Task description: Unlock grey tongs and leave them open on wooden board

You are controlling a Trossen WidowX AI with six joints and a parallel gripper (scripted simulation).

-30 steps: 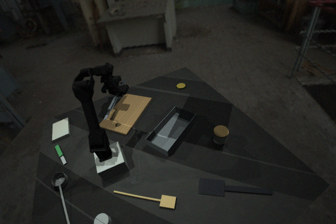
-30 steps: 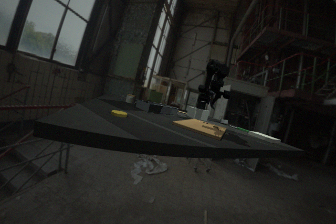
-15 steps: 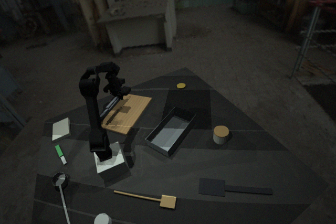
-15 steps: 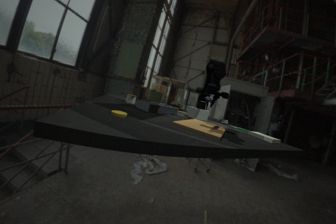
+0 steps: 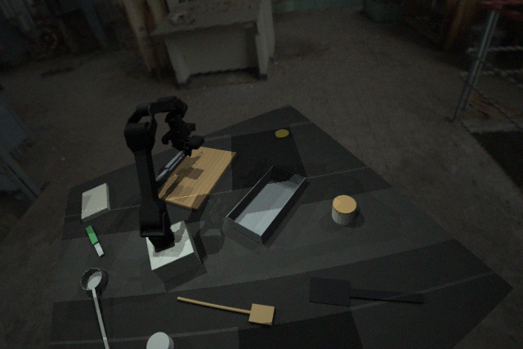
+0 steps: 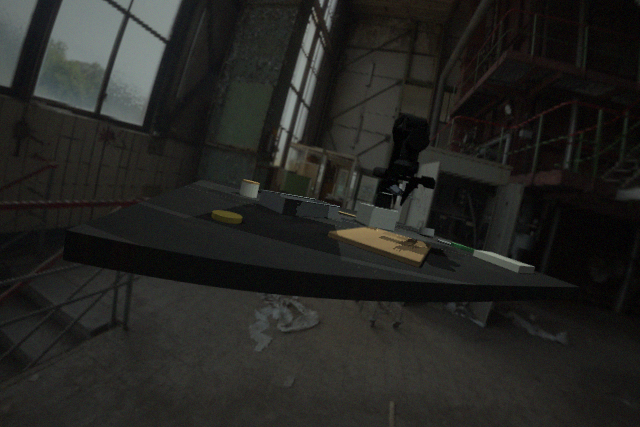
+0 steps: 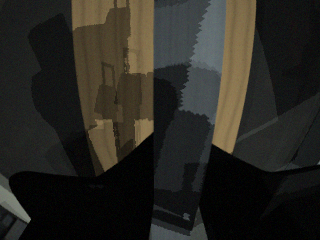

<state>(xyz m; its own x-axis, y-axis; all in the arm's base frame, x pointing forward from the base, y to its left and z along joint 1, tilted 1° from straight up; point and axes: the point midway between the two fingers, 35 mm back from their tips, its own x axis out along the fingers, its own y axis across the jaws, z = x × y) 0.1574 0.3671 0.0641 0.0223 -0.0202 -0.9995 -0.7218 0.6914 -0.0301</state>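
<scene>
Now: the wooden board 12 cm below my gripper tip. Round my gripper tip: grey block (48 cm behind, 6 cm to the left, 11 cm below); then yellow disc (47 cm ahead, 8 cm to the left, 11 cm below); then roasting tin (23 cm ahead, 32 cm to the right, 10 cm below).
</scene>
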